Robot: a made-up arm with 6 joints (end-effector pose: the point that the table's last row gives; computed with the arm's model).
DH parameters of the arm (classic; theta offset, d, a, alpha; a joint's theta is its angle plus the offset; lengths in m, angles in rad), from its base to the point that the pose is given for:
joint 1: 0 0.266 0 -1.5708
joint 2: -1.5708 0 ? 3.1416
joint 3: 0 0 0 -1.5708
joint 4: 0 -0.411 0 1.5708
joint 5: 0 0.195 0 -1.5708
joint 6: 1.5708 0 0 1.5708
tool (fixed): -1.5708 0 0 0
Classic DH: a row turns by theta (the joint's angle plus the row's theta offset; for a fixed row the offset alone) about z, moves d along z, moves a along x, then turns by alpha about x.
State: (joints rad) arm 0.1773 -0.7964 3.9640 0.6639 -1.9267 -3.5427
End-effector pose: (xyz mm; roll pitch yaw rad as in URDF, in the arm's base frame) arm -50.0 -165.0 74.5 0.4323 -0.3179 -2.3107
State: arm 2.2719 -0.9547 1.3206 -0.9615 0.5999 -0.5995
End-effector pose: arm 339.0 -228.5 859.0 -1.9171 -0.4331 -0.3344
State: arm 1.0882 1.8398 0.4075 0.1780 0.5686 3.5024
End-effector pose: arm 348.7 251.9 -217.4 2.7431 0.8655 1.2358
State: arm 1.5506 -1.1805 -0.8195 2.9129 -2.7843 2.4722
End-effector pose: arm -188.1 90.6 568.6 -2.6859 0.0122 -1.5116
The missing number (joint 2, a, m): 0.305
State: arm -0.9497 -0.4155 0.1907 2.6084 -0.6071 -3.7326
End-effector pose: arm 228.6 -30.9 860.7 1.6116 -1.0587 -1.5829
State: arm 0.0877 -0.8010 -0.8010 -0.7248 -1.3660 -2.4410
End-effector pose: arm 204.0 -128.6 349.0 -2.4971 0.8227 1.3549
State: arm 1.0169 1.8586 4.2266 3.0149 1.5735 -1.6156
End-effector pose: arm -174.4 85.8 449.0 -1.6543 -0.7864 1.1967
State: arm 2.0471 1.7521 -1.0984 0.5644 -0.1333 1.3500
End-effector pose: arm 175.7 18.9 -6.9 1.2440 0.1778 -1.0222
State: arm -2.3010 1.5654 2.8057 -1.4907 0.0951 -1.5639
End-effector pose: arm -426.7 -453.2 593.3 -2.9532 -1.2348 -2.5922
